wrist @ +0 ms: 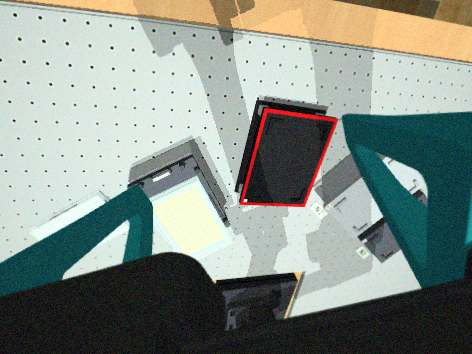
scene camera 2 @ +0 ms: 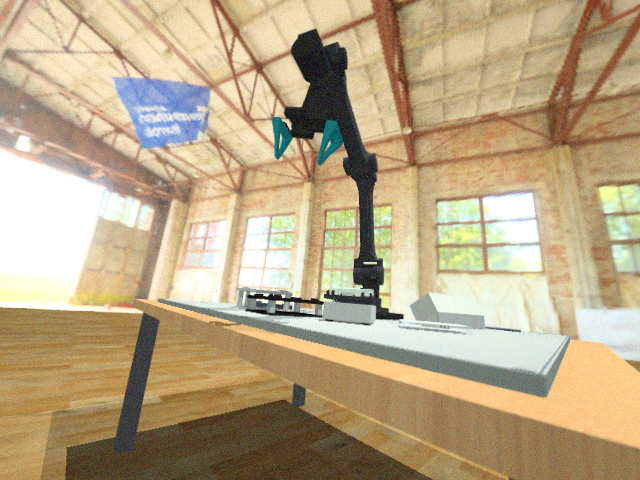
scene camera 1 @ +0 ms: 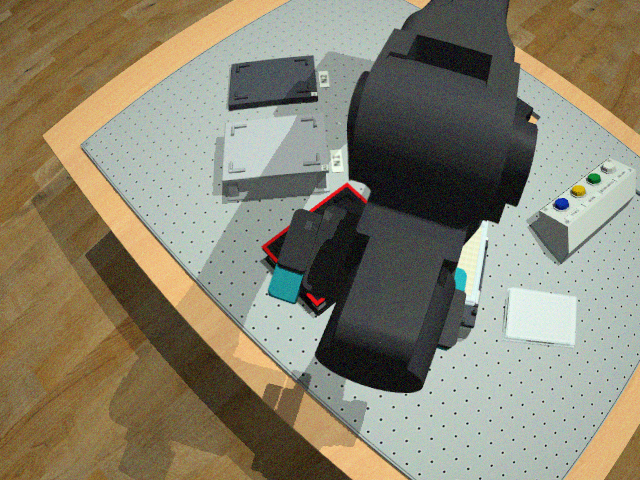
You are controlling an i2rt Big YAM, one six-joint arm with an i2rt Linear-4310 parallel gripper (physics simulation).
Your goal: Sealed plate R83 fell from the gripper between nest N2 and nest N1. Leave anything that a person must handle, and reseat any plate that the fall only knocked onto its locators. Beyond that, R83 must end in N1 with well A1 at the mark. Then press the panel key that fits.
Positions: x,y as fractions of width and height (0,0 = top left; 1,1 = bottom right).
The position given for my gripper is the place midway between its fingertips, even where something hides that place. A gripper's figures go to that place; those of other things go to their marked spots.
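A black plate with red outline (wrist: 0.60,0.47) is 0.47 m from the lens. I see a lid (wrist: 0.39,0.61) that is 0.44 m from the lens, while my own gripper (wrist: 0.51,0.46) is 0.13 m from the lens.
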